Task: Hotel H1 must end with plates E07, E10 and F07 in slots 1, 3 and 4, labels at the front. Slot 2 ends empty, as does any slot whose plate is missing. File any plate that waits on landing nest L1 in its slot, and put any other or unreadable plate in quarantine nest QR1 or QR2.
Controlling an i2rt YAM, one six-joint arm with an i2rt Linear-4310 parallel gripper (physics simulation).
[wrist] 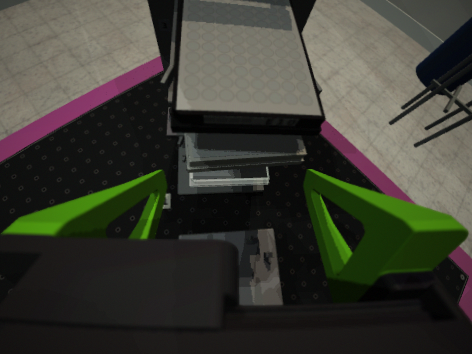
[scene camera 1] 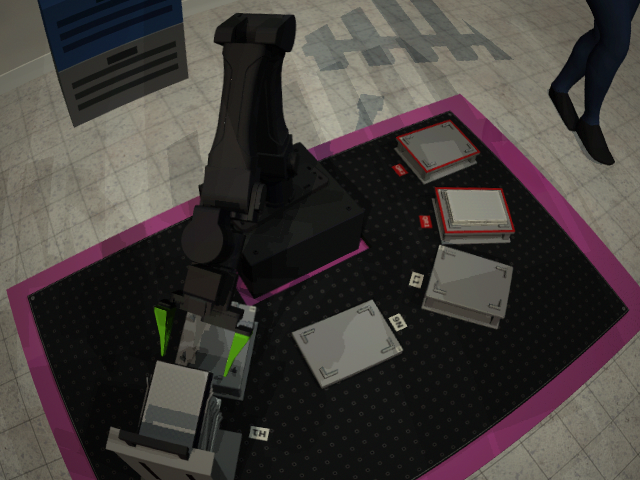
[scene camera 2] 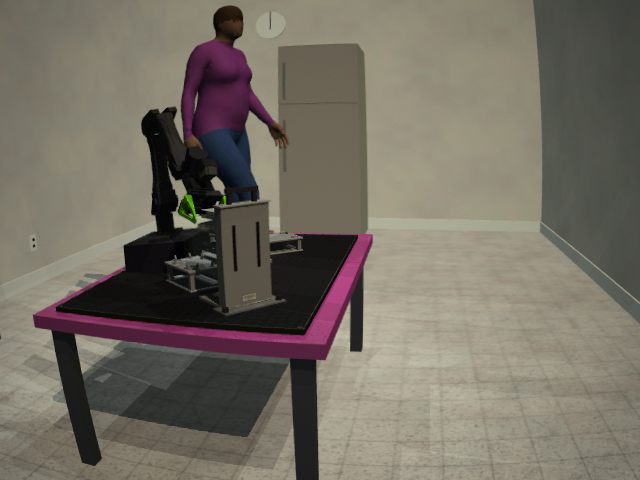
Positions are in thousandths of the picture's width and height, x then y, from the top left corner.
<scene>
my gripper: wrist 499, 501; scene camera 1 302, 764; scene camera 2 330, 464
</scene>
